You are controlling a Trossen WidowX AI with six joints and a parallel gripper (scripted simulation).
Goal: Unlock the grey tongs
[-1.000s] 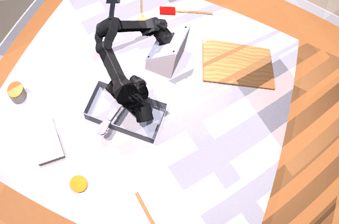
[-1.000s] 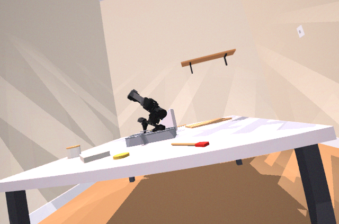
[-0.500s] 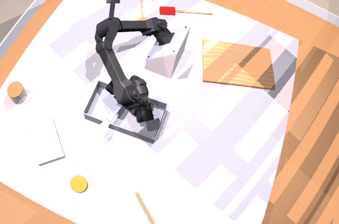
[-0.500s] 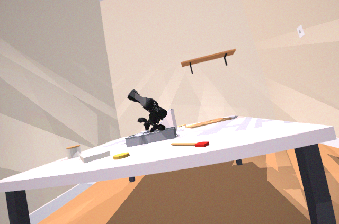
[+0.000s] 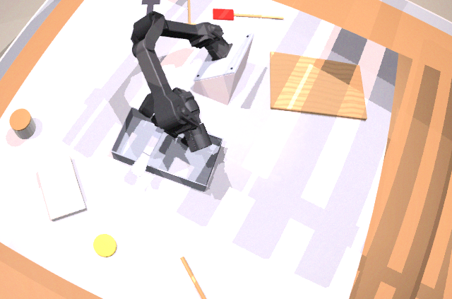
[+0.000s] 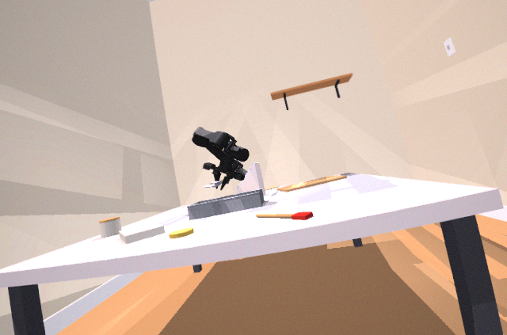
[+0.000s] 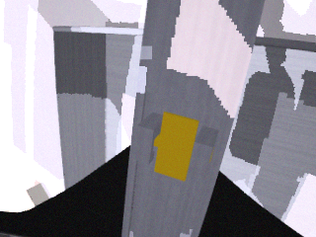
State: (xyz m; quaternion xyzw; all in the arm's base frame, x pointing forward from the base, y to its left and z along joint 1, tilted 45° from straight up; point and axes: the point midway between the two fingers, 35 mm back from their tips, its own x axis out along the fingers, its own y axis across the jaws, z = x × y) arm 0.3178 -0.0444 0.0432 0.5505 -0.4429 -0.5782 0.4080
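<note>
The yellow lock piece is 30 mm above my gripper tip, 20 mm to the left of it and 20 mm behind it. The rest, counted from my gripper tip: lidded jar: 450 mm to the right, 150 mm ahead, 60 mm below; white slab: 280 mm ahead, 220 mm to the right, 80 mm below; roasting tin: 70 mm below, 40 mm to the left, 30 mm ahead.
</note>
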